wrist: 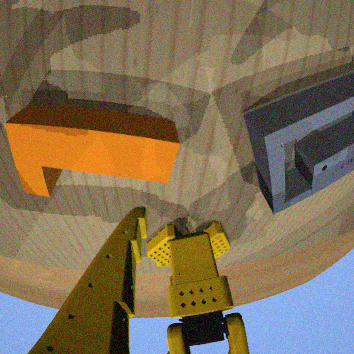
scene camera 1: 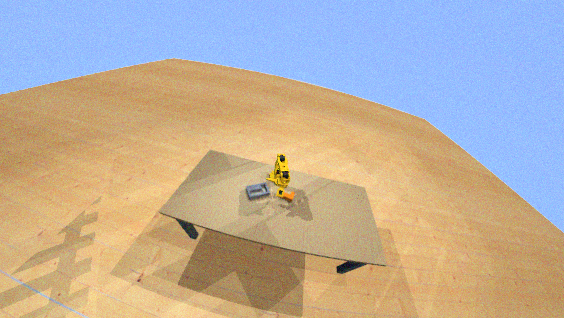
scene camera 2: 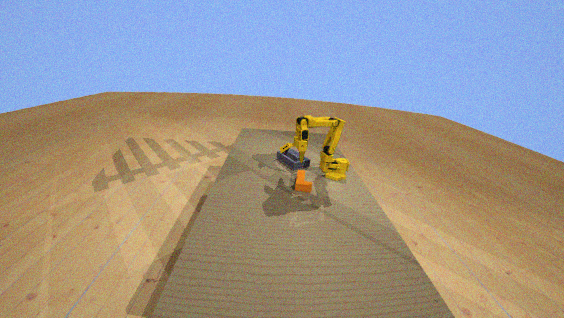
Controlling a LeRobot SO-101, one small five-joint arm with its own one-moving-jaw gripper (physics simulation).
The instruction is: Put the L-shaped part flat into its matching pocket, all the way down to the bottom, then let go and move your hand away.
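Seen in the pictures: end effector, tool point: point(wrist: 145, 218) point(scene camera 2: 301, 161); arm's base, origin of the base link: point(wrist: 190, 234) point(scene camera 2: 329, 174).
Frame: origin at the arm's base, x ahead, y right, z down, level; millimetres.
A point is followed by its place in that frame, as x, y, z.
Observation:
The orange L-shaped part point(scene camera 1: 289, 195) @(140, -117, -31) point(scene camera 2: 302, 182) @(139, -133, -30) point(wrist: 95, 147) @(143, -80, -30) lies on the table, apart from the grey-blue block. The block point(scene camera 1: 248, 192) @(197, 149, -34) point(scene camera 2: 287, 158) @(184, 65, -34) point(wrist: 270, 140) @(155, 21, -36) holds the L-shaped pocket, which is empty as far as it shows. My gripper point(scene camera 1: 281, 192) @(141, -51, -76) point(scene camera 2: 294, 154) @(141, -51, -76) point(wrist: 140, 219) is open and empty. It points down, low over the table between the part and the block, touching neither. In the wrist view only one jaw shows; the part lies ahead to the left and the block ahead to the right, cut off by the frame edge.
The yellow arm base point(scene camera 2: 335, 166) @(-13, -19, -48) point(wrist: 197, 281) @(49, -13, -76) stands on the brown table point(scene camera 1: 315, 229) @(323, -311, 0) point(scene camera 2: 276, 257) @(234, -448, 0) just behind the part. The table edge runs close behind the base. A wooden floor surrounds the table.

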